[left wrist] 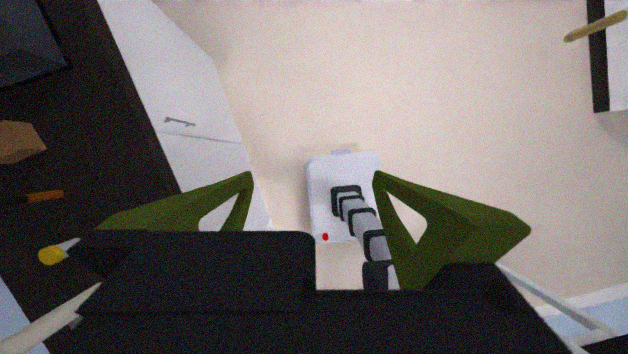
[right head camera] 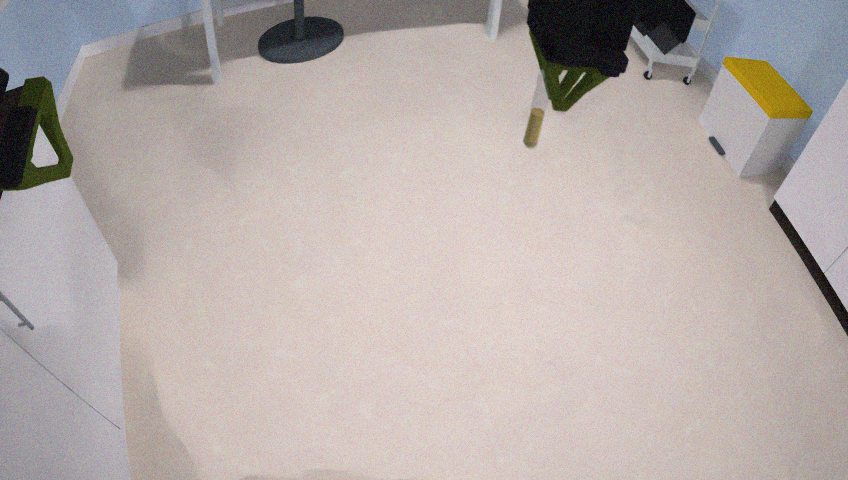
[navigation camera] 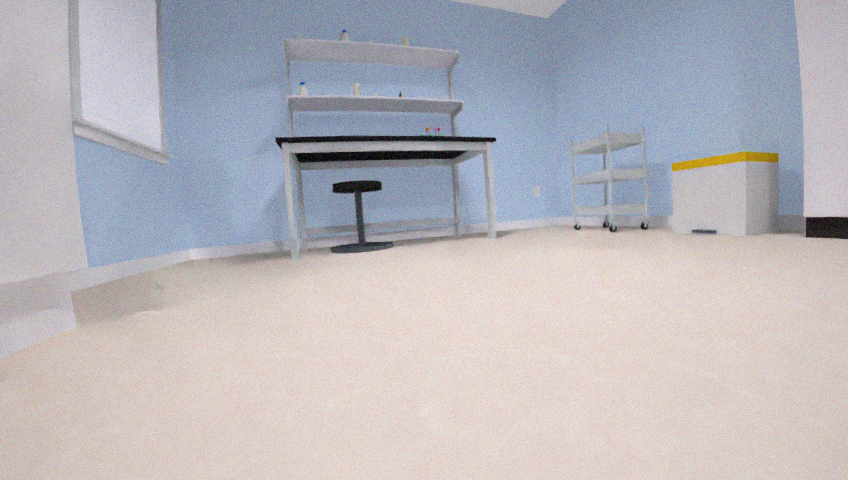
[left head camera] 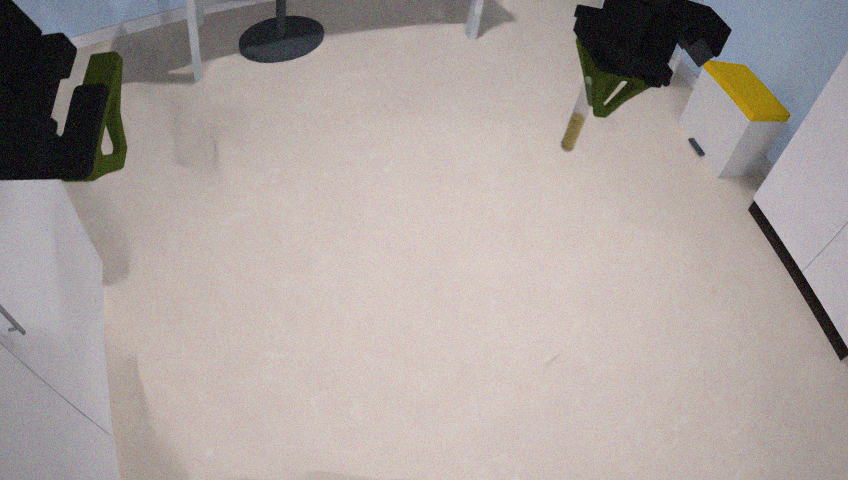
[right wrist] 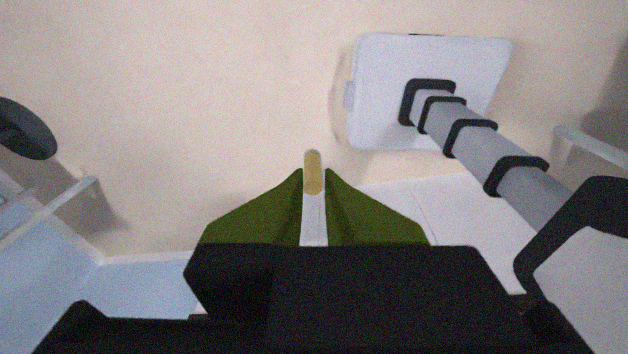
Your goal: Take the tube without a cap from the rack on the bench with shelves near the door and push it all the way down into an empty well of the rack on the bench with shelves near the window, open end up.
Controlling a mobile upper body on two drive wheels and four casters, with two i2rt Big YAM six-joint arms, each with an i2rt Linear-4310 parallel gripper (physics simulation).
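Observation:
The uncapped tube [left head camera: 572,132] [right head camera: 533,127] [left wrist: 595,27] [right wrist: 312,172], clear with yellowish contents in its lower part, hangs below my right gripper [left head camera: 601,110] [right head camera: 560,105], closed end down and slightly tilted in the head views. My right gripper is shut on it; its upper end is hidden. My left gripper [left wrist: 313,177] is open and empty. In the navigation view, a bench [navigation camera: 386,139] with two shelves stands across the room, a window at its left. Small orange and pink caps [navigation camera: 432,129] show on its right part; the rack and its wells are too small to make out.
A stool [navigation camera: 357,187] stands at that bench. A wheeled cart [navigation camera: 626,174] and a yellow-topped bin [left head camera: 714,118] [right head camera: 737,118] [navigation camera: 708,196] stand farther right. A white cabinet [left head camera: 47,249] [right head camera: 53,255] [left wrist: 190,100] is close at left; another [left head camera: 815,172] is at right.

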